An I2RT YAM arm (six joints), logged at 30 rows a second.
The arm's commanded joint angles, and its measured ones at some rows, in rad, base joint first. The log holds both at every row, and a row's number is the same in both.
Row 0, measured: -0.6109, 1.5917, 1.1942, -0.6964, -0.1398, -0.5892
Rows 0 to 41, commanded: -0.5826, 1.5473, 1.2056, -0.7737, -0.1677, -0.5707; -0.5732, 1.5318, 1.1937, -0.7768, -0.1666, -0.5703; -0.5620, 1.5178, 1.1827, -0.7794, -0.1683, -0.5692; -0.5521, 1.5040, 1.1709, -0.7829, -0.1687, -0.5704; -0.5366, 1.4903, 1.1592, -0.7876, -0.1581, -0.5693; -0.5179, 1.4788, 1.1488, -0.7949, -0.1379, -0.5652; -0.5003, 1.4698, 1.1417, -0.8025, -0.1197, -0.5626; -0.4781, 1.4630, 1.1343, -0.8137, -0.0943, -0.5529; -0.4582, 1.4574, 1.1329, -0.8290, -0.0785, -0.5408; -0.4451, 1.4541, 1.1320, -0.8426, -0.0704, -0.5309; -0.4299, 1.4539, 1.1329, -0.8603, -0.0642, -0.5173; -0.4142, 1.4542, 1.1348, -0.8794, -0.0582, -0.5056; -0.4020, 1.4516, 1.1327, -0.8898, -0.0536, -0.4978; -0.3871, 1.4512, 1.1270, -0.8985, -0.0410, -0.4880; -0.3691, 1.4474, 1.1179, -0.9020, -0.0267, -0.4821; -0.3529, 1.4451, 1.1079, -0.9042, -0.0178, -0.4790; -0.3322, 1.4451, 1.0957, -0.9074, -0.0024, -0.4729; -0.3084, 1.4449, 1.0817, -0.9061, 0.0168, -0.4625; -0.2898, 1.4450, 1.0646, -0.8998, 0.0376, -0.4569; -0.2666, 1.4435, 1.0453, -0.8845, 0.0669, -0.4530; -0.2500, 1.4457, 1.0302, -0.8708, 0.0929, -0.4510; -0.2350, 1.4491, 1.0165, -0.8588, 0.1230, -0.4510; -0.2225, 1.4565, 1.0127, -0.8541, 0.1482, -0.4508; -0.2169, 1.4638, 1.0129, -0.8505, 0.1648, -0.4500; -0.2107, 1.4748, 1.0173, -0.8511, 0.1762, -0.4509; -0.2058, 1.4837, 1.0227, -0.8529, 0.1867, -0.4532; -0.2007, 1.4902, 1.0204, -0.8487, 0.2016, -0.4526; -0.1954, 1.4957, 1.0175, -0.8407, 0.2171, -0.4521; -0.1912, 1.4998, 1.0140, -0.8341, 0.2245, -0.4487; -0.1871, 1.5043, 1.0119, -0.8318, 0.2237, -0.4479; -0.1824, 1.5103, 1.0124, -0.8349, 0.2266, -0.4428; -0.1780, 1.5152, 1.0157, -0.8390, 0.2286, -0.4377; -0.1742, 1.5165, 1.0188, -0.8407, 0.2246, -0.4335; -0.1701, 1.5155, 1.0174, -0.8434, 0.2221, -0.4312; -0.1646, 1.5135, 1.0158, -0.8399, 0.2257, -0.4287; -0.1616, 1.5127, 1.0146, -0.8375, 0.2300, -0.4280; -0.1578, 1.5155, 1.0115, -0.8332, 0.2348, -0.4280; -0.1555, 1.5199, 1.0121, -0.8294, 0.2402, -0.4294; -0.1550, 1.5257, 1.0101, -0.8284, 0.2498, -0.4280; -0.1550, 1.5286, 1.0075, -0.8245, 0.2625, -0.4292; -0.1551, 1.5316, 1.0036, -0.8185, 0.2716, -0.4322; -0.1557, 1.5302, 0.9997, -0.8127, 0.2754, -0.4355
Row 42, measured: -0.1619, 1.5196, 1.0157, -0.8188, 0.2466, -0.4435
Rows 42 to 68, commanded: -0.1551, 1.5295, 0.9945, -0.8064, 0.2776, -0.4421; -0.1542, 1.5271, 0.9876, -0.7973, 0.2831, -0.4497; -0.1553, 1.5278, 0.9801, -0.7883, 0.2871, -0.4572; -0.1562, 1.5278, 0.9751, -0.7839, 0.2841, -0.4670; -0.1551, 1.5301, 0.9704, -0.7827, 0.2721, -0.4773; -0.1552, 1.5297, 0.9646, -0.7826, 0.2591, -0.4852; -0.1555, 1.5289, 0.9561, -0.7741, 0.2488, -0.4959; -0.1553, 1.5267, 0.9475, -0.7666, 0.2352, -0.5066; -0.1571, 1.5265, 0.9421, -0.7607, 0.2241, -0.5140; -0.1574, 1.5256, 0.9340, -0.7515, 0.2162, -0.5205; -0.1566, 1.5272, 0.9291, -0.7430, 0.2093, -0.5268; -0.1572, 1.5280, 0.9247, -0.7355, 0.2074, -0.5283; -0.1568, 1.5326, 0.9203, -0.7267, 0.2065, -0.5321; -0.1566, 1.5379, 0.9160, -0.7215, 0.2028, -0.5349; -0.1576, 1.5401, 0.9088, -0.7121, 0.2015, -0.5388; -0.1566, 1.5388, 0.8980, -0.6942, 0.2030, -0.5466; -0.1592, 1.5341, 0.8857, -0.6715, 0.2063, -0.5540; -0.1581, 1.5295, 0.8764, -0.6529, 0.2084, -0.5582; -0.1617, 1.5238, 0.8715, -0.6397, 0.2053, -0.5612; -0.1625, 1.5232, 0.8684, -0.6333, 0.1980, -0.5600; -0.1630, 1.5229, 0.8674, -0.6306, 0.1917, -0.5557; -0.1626, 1.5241, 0.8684, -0.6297, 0.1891, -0.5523; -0.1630, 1.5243, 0.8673, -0.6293, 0.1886, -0.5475; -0.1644, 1.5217, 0.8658, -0.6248, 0.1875, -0.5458; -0.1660, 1.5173, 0.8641, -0.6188, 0.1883, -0.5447; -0.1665, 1.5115, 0.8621, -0.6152, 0.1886, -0.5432; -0.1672, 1.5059, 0.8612, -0.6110, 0.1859, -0.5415
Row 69, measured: -0.1608, 1.5288, 0.8738, -0.6304, 0.2081, -0.5426
